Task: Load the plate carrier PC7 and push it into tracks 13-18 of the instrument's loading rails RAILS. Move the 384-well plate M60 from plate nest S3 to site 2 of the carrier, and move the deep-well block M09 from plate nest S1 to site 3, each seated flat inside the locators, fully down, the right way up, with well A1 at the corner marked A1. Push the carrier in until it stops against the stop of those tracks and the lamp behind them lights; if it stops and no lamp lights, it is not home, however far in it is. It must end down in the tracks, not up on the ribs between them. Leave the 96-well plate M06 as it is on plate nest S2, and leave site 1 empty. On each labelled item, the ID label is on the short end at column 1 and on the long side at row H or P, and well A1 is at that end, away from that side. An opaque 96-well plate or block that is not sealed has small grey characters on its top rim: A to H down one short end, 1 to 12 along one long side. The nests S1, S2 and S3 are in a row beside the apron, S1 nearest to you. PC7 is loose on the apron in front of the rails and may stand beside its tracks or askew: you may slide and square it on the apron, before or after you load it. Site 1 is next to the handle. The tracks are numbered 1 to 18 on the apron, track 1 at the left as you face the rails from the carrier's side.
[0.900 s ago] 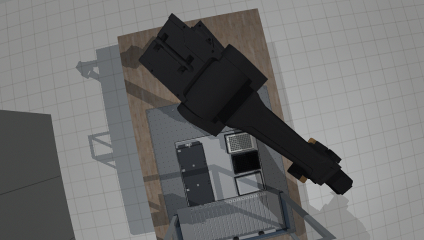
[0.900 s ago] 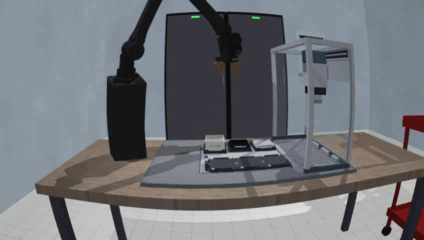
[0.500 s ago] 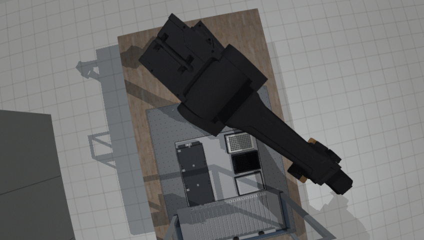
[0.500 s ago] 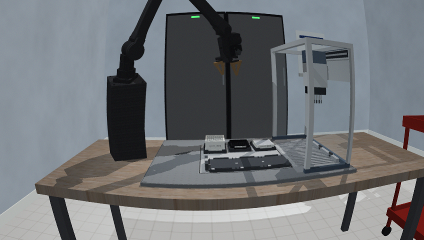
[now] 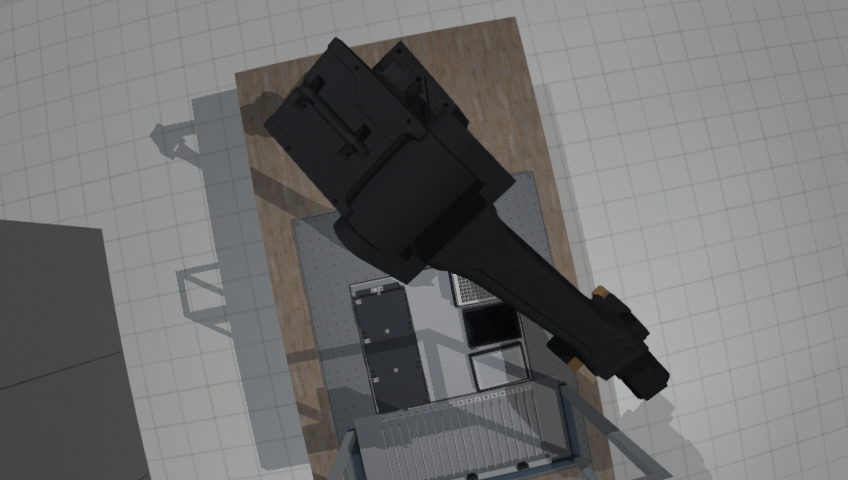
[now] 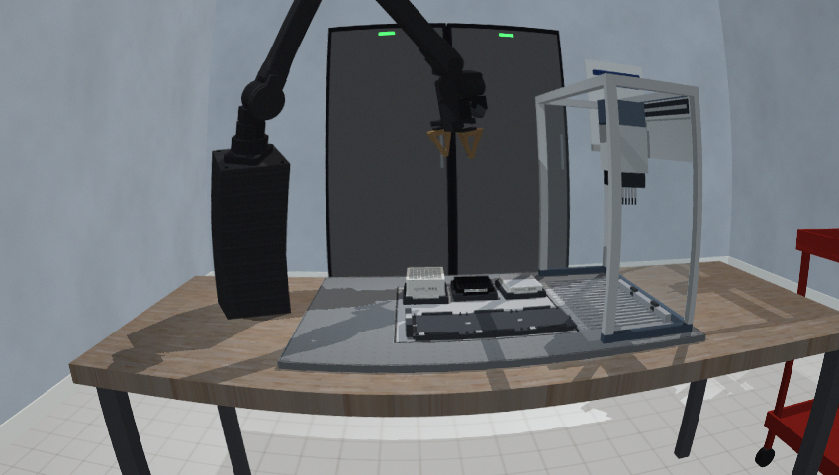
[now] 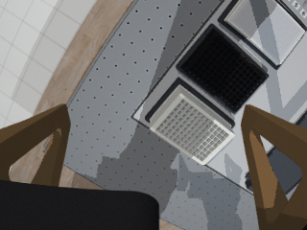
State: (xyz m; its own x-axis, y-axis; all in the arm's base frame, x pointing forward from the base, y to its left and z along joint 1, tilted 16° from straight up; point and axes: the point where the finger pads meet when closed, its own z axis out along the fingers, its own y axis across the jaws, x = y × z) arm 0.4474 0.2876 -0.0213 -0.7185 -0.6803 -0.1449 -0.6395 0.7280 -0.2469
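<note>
Right now the nest S1 is 80 mm behind my hand, 140 mm to the right of it and 310 mm below it. Round my hand: black 96-well plate M06 (30 mm ahead, 120 mm to the right, 300 mm below); dark carrier PC7 (60 mm ahead, 380 mm to the right, 300 mm below); nest S3 (140 mm ahead, 110 mm to the right, 310 mm below).
</note>
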